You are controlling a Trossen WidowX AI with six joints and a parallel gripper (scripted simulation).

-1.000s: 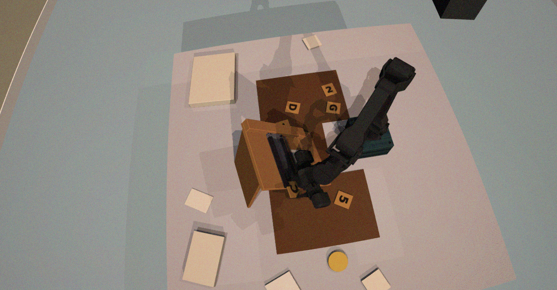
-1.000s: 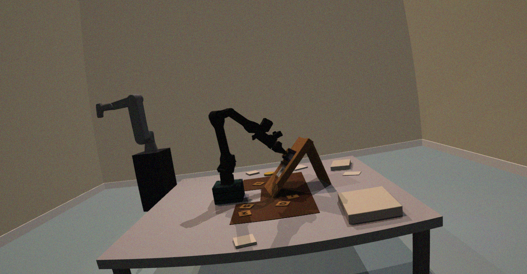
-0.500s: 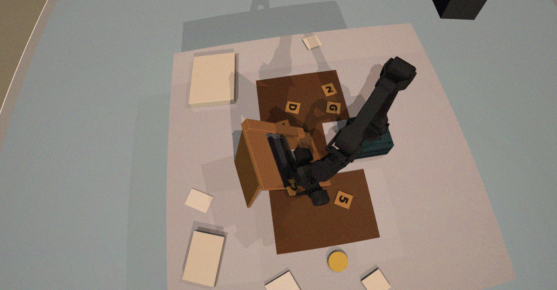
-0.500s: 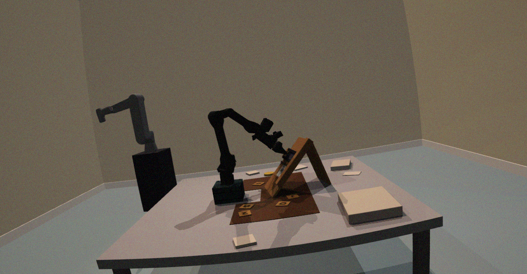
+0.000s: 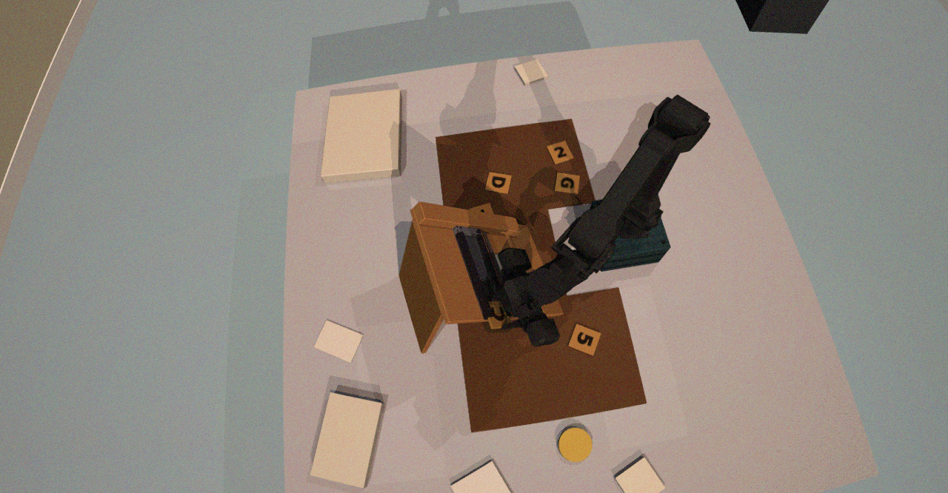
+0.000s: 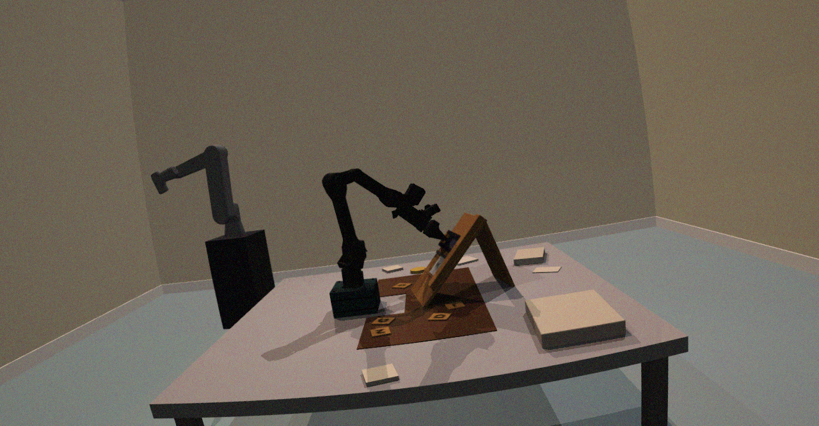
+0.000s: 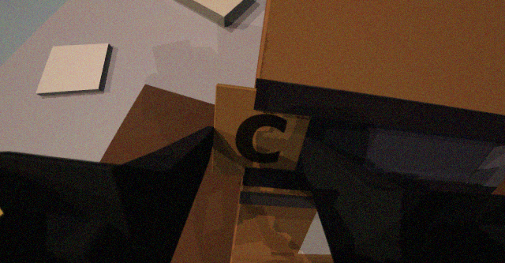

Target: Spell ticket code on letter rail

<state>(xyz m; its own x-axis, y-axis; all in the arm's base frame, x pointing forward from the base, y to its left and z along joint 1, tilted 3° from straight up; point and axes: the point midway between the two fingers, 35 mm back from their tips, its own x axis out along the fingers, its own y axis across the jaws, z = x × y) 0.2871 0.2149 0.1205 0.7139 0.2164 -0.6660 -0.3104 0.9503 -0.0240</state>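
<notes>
My gripper tip is now 30 mm past the white ticket, 110 mm to the left of it and 70 mm above it. Also, from my gripper tip: brown mat: 110 mm behind, 200 mm to the right, 170 mm below; then cream box: 360 mm ahead, 560 mm to the right, 160 mm below.
</notes>
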